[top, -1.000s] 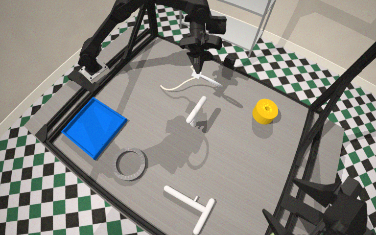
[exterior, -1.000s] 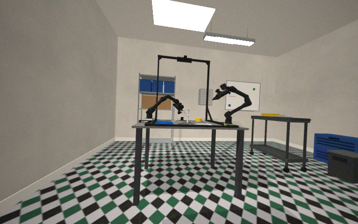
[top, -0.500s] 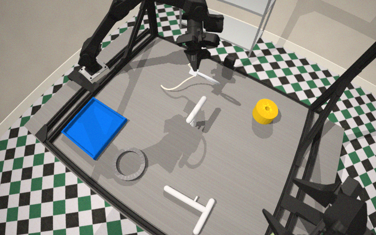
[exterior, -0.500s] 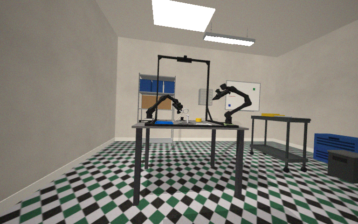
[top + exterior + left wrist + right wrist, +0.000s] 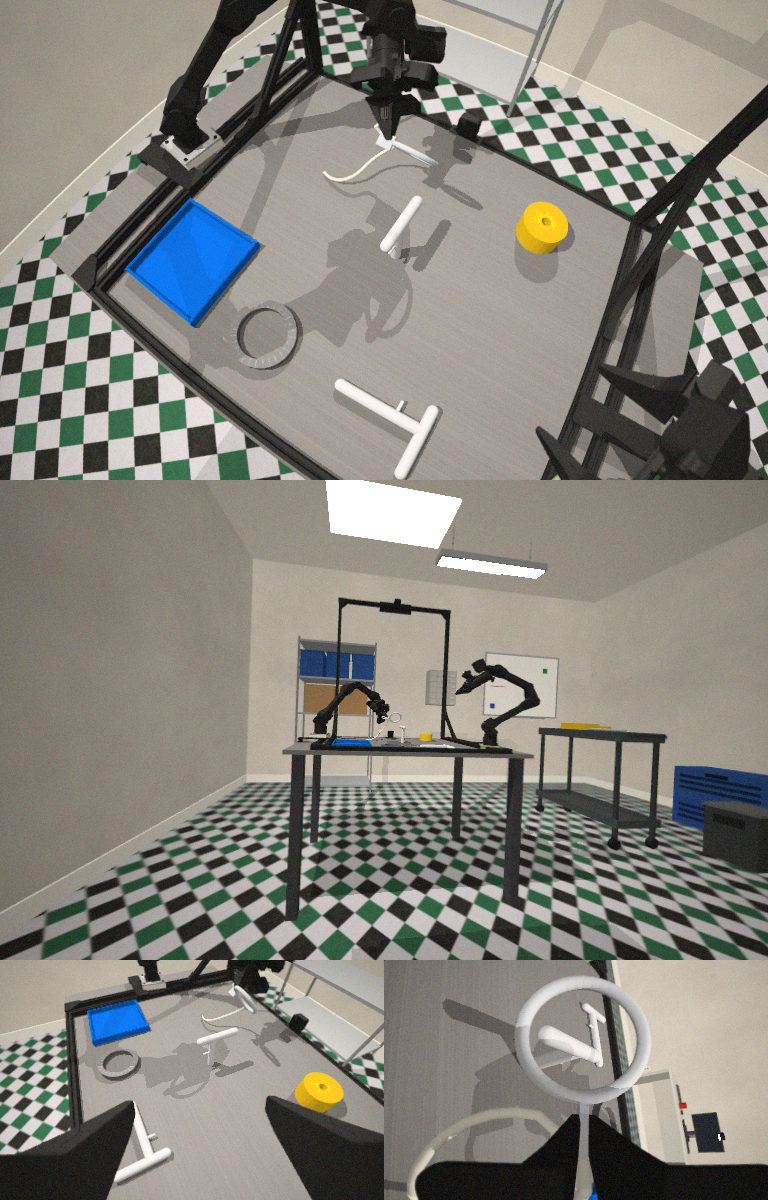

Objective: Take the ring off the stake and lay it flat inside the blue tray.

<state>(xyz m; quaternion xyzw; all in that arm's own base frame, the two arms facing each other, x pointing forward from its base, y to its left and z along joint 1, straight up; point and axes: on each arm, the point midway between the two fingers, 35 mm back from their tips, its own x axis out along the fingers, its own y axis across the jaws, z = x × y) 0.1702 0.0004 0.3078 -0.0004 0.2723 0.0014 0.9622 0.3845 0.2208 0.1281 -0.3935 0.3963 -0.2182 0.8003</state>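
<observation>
Right now the blue tray is 40 cm ahead of my right hand, 16 cm below it and 13 cm to the right of it. Also, from my right hand: white t-shaped piece: 35 cm to the left, 32 cm ahead, 16 cm below; then yellow cylinder: 30 cm to the left, 15 cm below, 13 cm behind.
</observation>
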